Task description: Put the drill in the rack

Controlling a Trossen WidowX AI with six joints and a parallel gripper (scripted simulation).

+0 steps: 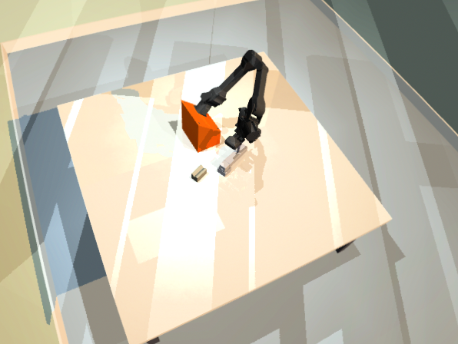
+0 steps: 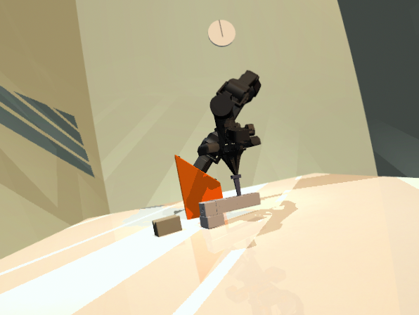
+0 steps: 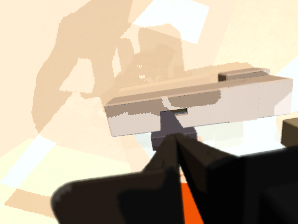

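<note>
Right now the t-shaped key is 3 cm below my gripper tip. From my gripper tip the other things lie so: drill: 3 cm ahead, 5 cm to the right, 7 cm below; then rack block: 3 cm ahead, 22 cm to the right, 10 cm below; then housing block: 2 cm ahead, 4 cm to the right, 8 cm below.
</note>
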